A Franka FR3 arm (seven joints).
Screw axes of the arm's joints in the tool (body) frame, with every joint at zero. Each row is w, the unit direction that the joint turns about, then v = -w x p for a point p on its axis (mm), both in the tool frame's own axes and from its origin. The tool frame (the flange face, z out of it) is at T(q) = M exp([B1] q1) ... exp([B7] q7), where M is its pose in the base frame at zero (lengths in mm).
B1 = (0, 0, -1, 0.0, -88.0, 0.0)
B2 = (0, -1, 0, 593.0, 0.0, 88.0)
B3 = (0, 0, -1, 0.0, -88.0, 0.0)
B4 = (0, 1, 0, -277.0, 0.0, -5.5)
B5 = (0, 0, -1, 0.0, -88.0, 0.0)
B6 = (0, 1, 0, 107.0, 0.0, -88.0)
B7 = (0, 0, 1, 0.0, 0.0, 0.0)
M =
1 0 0 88.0
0 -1 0 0.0
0 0 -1 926.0
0 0 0 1
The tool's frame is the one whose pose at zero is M.
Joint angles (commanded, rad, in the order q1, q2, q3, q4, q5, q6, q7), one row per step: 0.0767 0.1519 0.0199 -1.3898 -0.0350 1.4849 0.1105; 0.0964 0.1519 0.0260 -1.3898 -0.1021 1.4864 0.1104; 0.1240 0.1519 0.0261 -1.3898 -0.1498 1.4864 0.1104; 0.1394 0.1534 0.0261 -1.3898 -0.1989 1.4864 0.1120; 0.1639 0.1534 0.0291 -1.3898 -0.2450 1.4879 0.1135; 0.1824 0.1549 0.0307 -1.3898 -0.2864 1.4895 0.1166; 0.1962 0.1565 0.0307 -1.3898 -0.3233 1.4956 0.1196
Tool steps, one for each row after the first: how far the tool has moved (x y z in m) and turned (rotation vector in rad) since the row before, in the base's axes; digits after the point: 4 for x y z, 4 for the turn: -0.0004 0.0074 0.0006 -0.0656 -0.0087 0.0240; -0.0011 0.0110 0.0007 -0.0472 -0.0065 0.0263; 0.0001 0.0037 0.0001 -0.0487 -0.0065 0.0124; -0.0011 0.0110 0.0012 -0.0447 -0.0099 0.0250; -0.0003 0.0074 0.0004 -0.0403 -0.0091 0.0164; 0.0006 0.0046 0.0008 -0.0350 -0.0131 0.0118
